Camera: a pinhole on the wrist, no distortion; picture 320 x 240 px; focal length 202.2 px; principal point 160.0 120.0 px. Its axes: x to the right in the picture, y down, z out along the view. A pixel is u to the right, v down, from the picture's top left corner.
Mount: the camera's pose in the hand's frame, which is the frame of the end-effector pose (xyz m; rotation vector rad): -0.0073 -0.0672 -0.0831 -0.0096 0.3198 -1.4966
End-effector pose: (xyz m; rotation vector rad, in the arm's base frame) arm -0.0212 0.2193 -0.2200 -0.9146 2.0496 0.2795
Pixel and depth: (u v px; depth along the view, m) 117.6 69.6 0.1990
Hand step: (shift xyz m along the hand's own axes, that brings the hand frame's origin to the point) -0.0147 -0.0682 0.1261
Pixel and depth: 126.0 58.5 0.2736
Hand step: -0.0316 -0.0810 0.2052
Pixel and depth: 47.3 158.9 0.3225
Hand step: 0.1152 0.0525 0.2498
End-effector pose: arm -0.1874 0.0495 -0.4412 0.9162 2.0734 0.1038
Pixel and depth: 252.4 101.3 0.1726
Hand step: 0.0174 -0.1784 0.0695
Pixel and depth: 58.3 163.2 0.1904
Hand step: 0.0694 -0.0063 0.1105
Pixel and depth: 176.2 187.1 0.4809
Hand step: 0.2532 -0.1831 0.3375
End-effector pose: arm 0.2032 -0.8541 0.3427 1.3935 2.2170 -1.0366
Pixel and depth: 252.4 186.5 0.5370
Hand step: 0.2902 -0.3947 0.3458
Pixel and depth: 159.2 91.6 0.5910
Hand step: 0.0385 -0.1839 0.5004
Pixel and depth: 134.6 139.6 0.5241
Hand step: 0.1521 -0.0981 0.4221
